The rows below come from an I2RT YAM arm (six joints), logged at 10 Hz.
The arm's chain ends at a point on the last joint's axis. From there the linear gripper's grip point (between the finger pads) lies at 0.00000 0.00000 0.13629 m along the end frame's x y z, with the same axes.
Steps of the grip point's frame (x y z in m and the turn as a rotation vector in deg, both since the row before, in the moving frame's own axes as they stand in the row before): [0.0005, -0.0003, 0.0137, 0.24, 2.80, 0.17]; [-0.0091, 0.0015, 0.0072, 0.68, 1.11, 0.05]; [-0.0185, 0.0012, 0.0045, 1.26, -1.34, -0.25]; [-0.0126, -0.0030, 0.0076, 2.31, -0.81, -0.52]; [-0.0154, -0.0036, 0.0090, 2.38, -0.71, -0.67]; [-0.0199, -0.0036, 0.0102, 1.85, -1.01, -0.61]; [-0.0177, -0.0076, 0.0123, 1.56, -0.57, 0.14]
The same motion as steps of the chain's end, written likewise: [-0.0062, 0.0003, 0.0139, 0.24, 2.80, 0.17]; [-0.0117, 0.0031, 0.0072, 0.68, 1.11, 0.05]; [-0.0153, 0.0042, 0.0046, 1.26, -1.34, -0.25]; [-0.0106, 0.0025, 0.0077, 2.31, -0.81, -0.52]; [-0.0137, 0.0020, 0.0091, 2.38, -0.71, -0.67]; [-0.0175, 0.0008, 0.0103, 1.85, -1.01, -0.61]; [-0.0163, -0.0039, 0.0124, 1.56, -0.57, 0.14]
